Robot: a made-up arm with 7 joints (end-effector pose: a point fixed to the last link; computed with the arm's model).
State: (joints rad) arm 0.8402 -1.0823 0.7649 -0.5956 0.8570 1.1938 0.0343
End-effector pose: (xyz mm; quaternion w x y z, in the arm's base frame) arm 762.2 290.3 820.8 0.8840 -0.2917 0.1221 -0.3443
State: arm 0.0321 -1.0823 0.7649 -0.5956 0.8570 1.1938 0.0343
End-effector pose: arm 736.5 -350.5 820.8 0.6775 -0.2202 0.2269 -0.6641
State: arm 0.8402 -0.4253 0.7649 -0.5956 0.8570 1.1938 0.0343
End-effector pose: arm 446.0 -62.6 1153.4 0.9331 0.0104 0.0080 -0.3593
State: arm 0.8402 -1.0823 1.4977 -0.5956 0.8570 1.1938 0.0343
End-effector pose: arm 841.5 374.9 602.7 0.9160 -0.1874 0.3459 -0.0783
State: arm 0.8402 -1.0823 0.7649 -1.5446 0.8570 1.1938 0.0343
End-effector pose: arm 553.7 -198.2 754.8 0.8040 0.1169 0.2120 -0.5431
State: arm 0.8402 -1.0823 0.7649 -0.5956 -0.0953 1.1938 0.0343
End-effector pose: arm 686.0 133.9 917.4 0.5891 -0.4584 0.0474 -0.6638
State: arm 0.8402 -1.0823 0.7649 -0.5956 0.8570 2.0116 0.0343
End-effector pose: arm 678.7 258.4 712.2 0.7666 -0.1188 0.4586 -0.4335
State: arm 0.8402 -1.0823 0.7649 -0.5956 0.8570 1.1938 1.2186
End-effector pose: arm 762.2 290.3 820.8 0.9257 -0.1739 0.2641 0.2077
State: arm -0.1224 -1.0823 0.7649 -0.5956 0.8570 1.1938 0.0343
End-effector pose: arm 673.8 -459.7 820.8 0.6242 -0.2020 0.2433 -0.7144
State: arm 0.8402 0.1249 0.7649 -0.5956 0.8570 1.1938 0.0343
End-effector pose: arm 120.7 -425.7 1157.4 0.8974 0.2640 -0.0888 -0.3423
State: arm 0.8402 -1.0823 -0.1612 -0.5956 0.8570 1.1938 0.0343
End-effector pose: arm 527.1 371.4 1002.3 0.6778 -0.3669 -0.1799 -0.6112
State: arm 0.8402 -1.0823 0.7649 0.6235 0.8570 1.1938 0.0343
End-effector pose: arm 571.1 772.9 396.1 0.7026 -0.7108 -0.0295 0.0144
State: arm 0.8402 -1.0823 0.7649 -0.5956 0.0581 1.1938 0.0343
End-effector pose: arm 706.2 150.2 896.6 0.6476 -0.4377 0.0606 -0.6208
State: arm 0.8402 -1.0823 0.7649 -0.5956 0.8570 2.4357 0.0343
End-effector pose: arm 617.7 278.9 674.5 0.6538 -0.0194 0.6064 -0.4521
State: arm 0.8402 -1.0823 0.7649 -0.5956 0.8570 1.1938 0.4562
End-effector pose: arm 762.2 290.3 820.8 0.9365 -0.2597 0.1805 -0.1516
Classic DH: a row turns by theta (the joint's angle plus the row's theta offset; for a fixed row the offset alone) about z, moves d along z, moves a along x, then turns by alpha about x. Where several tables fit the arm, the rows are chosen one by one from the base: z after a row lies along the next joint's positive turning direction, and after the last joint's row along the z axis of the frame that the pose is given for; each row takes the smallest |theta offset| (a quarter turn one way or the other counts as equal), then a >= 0, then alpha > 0; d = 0 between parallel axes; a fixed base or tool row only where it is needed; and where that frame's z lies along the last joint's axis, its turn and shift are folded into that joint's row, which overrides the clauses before.
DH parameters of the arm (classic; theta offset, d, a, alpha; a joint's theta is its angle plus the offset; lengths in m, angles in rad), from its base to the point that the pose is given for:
joint 1: 0 0.2919 0 1.5708
joint 2: 0 0.0535 0 -1.5708
joint 3: 0 0.4108 0.0258 -1.5708
joint 4: 0 0.0732 -0.0275 1.5708
joint 5: 0 0.4988 0 1.5708
joint 6: 1.5708 0.1528 0.1753 1.5708
joint 7: 0 0.0239 0 0

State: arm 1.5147 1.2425 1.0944 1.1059 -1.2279 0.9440 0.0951
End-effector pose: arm -486.9 -776.9 666.6 0.3369 0.2007 -0.1447 -0.9084
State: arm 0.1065 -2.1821 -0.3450 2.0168 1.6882 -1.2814 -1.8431
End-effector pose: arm -226.6 17.6 -184.3 0.8124 -0.4062 0.4171 -0.0327
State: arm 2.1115 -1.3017 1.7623 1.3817 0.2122 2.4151 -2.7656
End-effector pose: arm -595.5 334.7 424.0 0.5621 0.1839 -0.6176 -0.5185
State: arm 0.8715 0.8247 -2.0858 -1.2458 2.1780 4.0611 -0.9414
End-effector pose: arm -166.6 -50.2 952.6 0.3820 0.7548 0.4697 -0.2525
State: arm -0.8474 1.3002 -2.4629 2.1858 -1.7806 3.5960 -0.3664
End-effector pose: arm -548.8 97.0 119.0 0.8753 0.1252 -0.1736 0.4336
